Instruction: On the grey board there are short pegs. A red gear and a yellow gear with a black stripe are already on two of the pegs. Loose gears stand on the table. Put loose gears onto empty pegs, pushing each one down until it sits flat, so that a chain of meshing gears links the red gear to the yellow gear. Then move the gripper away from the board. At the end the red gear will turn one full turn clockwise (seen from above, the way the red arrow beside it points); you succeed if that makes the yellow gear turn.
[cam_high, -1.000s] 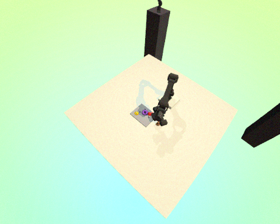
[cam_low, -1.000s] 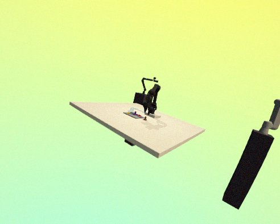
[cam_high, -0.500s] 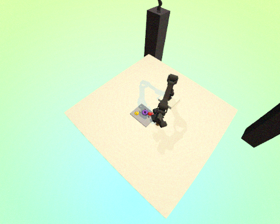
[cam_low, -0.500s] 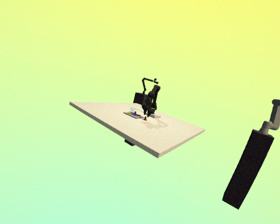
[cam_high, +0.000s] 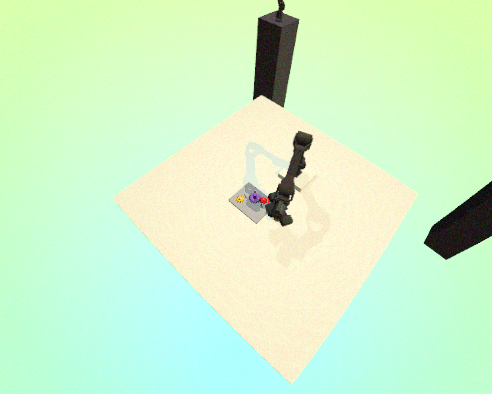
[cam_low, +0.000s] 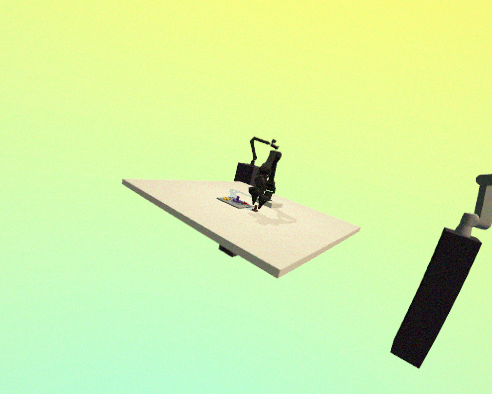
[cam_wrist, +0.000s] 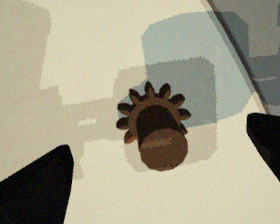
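The yellow gear is 6 cm ahead of my gripper tip, 22 cm to the right of it and 1 cm below it. Round my gripper tip: red gear: 3 cm behind, 12 cm to the right, 1 cm below; then purple gear: 1 cm behind, 17 cm to the right; then brown gear: 1 cm below.
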